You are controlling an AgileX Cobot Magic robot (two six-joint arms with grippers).
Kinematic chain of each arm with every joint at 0, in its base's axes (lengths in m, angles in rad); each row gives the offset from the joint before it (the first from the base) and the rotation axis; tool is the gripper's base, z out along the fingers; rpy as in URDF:
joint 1: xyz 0 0 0.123 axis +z
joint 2: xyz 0 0 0 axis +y
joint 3: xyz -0.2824 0 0.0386 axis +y
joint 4: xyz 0.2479 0 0.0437 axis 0.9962 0 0.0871
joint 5: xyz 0 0 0 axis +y
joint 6: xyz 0.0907 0 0.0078 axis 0.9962 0 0.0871
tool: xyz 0 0 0 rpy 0 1.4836 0
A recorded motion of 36 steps. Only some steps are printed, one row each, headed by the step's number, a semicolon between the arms.
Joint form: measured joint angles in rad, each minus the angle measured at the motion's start. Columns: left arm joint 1, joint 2, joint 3, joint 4, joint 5, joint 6; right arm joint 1, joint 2, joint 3, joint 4, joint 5, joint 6.
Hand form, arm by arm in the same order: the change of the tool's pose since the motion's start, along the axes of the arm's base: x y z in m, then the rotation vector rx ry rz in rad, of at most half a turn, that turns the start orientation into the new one. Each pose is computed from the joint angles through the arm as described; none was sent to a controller.
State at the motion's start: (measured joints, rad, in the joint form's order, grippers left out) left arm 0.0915 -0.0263 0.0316 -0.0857 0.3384 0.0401; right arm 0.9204 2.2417 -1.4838 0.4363 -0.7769 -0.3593
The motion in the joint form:
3: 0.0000 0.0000 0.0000 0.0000 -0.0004 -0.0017; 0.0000 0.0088 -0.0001 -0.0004 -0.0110 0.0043
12: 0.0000 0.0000 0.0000 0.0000 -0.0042 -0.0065; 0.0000 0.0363 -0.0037 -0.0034 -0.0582 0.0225
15: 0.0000 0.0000 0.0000 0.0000 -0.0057 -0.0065; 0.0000 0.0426 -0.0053 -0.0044 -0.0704 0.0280
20: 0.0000 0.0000 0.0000 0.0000 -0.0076 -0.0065; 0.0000 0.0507 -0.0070 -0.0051 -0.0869 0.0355
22: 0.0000 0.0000 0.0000 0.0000 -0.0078 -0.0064; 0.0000 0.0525 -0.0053 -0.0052 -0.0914 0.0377
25: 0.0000 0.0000 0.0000 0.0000 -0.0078 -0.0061; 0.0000 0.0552 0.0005 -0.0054 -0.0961 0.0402
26: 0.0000 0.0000 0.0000 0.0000 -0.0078 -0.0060; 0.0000 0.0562 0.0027 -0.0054 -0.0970 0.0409
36: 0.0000 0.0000 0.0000 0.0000 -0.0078 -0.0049; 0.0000 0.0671 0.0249 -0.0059 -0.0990 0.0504
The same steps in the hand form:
3: 0.0000 0.0000 0.0000 -0.0016 -0.0005 0.0005; 0.0005 0.0002 -0.0034 0.0026 -0.0008 -0.0031
12: 0.0001 0.0000 0.0004 -0.0059 -0.0046 0.0020; 0.0022 0.0006 -0.0121 0.0235 -0.0138 -0.0153
15: 0.0001 0.0001 0.0005 -0.0058 -0.0061 0.0021; 0.0026 0.0008 -0.0138 0.0306 -0.0178 -0.0181
20: 0.0002 0.0001 0.0007 -0.0056 -0.0079 0.0023; 0.0031 0.0008 -0.0159 0.0406 -0.0228 -0.0222
22: 0.0002 0.0001 0.0007 -0.0055 -0.0081 0.0023; 0.0030 0.0006 -0.0169 0.0420 -0.0229 -0.0233
25: 0.0002 0.0001 0.0007 -0.0052 -0.0081 0.0022; 0.0027 -0.0001 -0.0196 0.0398 -0.0202 -0.0245
26: 0.0002 0.0001 0.0007 -0.0051 -0.0081 0.0022; 0.0025 -0.0003 -0.0206 0.0383 -0.0186 -0.0247
36: 0.0002 0.0001 0.0007 -0.0041 -0.0080 0.0019; 0.0008 -0.0026 -0.0323 0.0204 0.0047 -0.0245

